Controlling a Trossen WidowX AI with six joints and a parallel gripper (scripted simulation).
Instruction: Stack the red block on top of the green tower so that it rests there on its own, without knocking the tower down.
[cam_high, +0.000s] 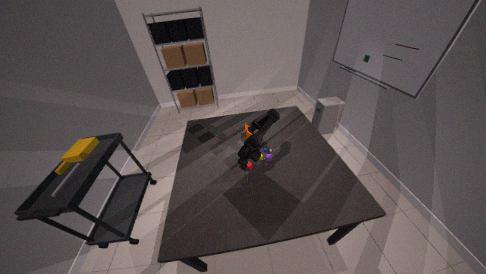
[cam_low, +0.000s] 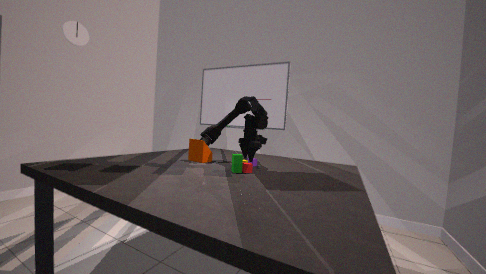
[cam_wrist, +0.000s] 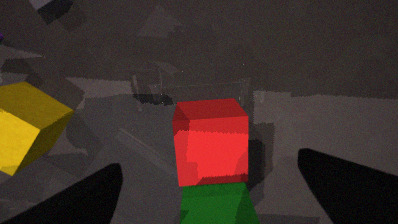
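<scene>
Now: the red block 40 mm below my gripper tip. From my gripper tip the other things lie so: yellow block (90 mm to the left, 80 mm behind, 40 mm below); then blue block (160 mm behind, 140 mm to the left, 40 mm below); then purple block (160 mm to the left, 70 mm behind, 40 mm below).
</scene>
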